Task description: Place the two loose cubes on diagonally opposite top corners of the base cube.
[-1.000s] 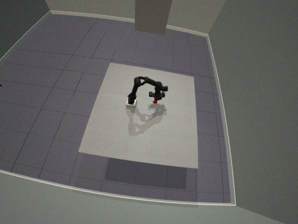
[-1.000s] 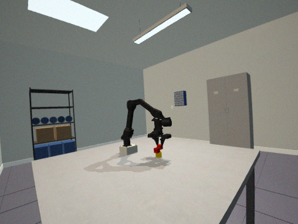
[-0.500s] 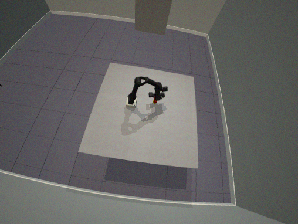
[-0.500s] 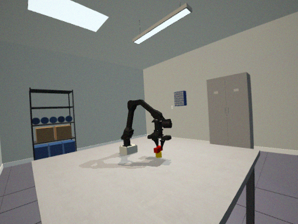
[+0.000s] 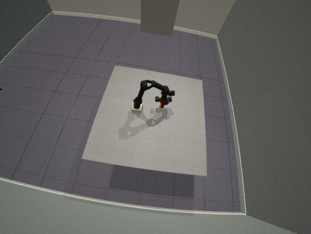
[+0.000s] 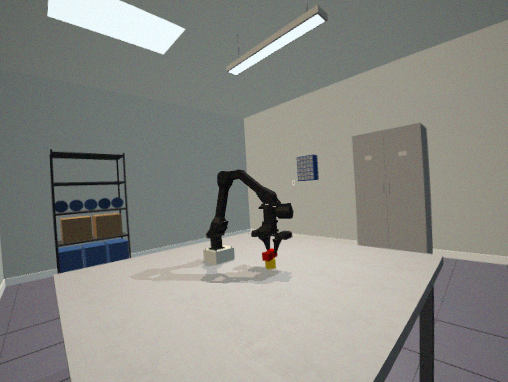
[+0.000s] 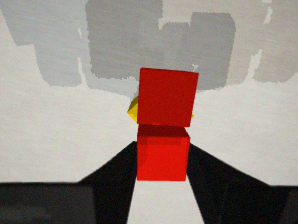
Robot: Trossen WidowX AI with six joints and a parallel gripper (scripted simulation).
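My gripper tip is 20 mm to the left of the yellow base cube and 40 mm above it.
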